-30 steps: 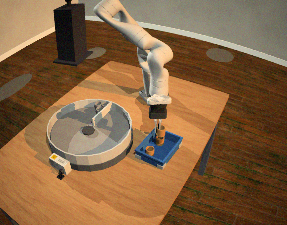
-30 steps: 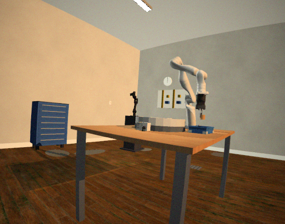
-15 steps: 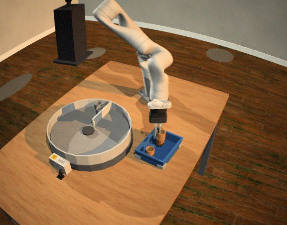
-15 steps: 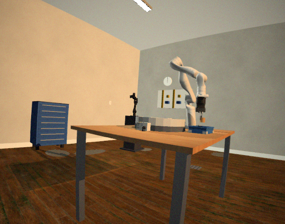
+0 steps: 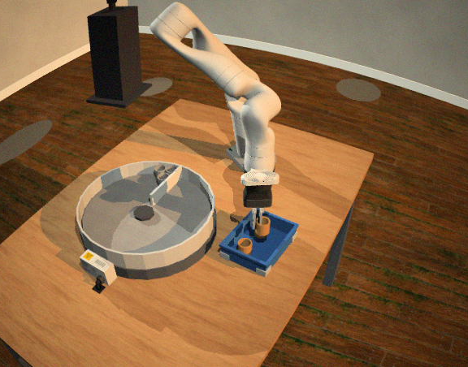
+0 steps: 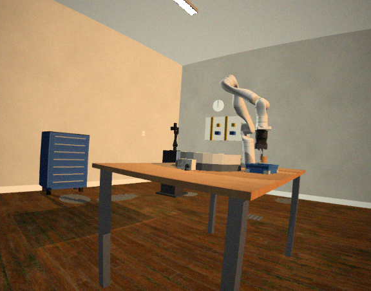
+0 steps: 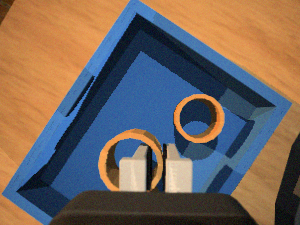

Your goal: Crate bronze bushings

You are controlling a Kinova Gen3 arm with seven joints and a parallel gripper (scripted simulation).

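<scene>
The blue crate lies 7 cm below my hand and 1 cm to the left of it. Also, from my hand: turning table (33 cm to the right, 5 cm ahead, 4 cm below).
</scene>
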